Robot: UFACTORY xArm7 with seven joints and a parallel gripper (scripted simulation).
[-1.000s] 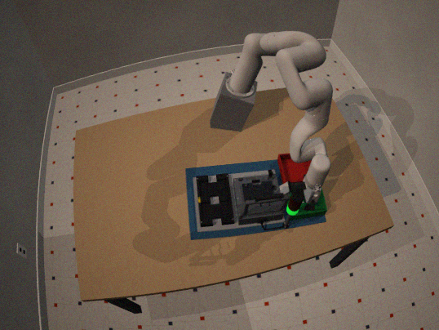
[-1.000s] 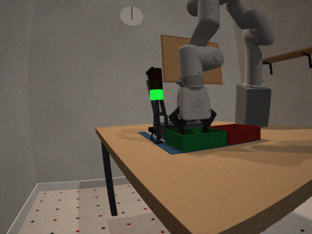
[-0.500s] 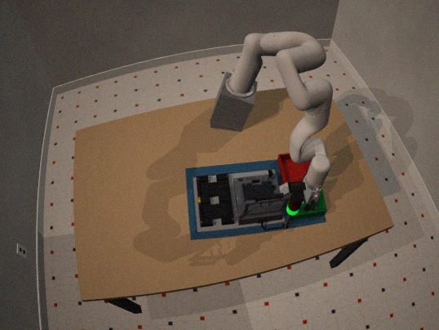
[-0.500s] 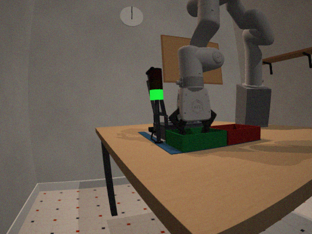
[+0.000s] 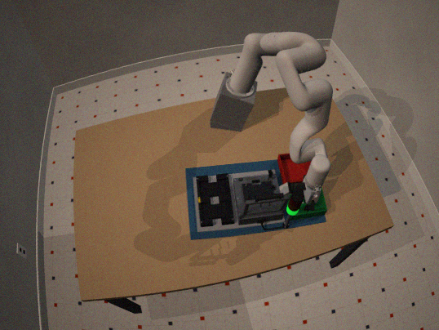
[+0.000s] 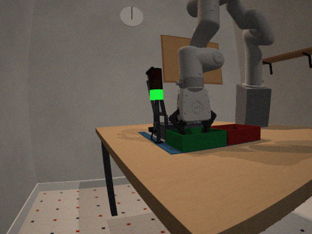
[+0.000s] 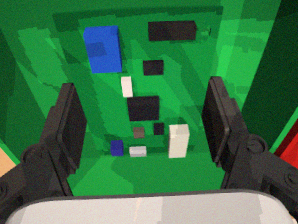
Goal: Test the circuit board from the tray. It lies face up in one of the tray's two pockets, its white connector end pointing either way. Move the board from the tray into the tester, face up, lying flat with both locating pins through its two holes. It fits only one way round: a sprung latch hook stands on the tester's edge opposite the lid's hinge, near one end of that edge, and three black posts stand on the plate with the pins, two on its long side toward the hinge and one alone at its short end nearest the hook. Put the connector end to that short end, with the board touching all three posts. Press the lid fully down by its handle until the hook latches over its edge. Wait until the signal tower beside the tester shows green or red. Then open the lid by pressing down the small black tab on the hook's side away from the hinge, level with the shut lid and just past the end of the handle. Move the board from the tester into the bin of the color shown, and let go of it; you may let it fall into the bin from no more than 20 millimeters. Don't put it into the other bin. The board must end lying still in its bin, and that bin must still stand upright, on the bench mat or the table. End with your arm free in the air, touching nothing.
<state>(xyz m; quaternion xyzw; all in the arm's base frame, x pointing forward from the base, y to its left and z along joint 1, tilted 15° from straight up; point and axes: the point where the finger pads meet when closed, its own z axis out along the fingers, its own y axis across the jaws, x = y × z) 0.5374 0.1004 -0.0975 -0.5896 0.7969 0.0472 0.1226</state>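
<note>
My hand is 10 mm above the green bin. Round my hand: red bin: 140 mm behind, 40 mm to the left, 10 mm below; then latch hook: 140 mm behind, 110 mm to the right, 60 mm above; then green circuit board: 10 mm below.
</note>
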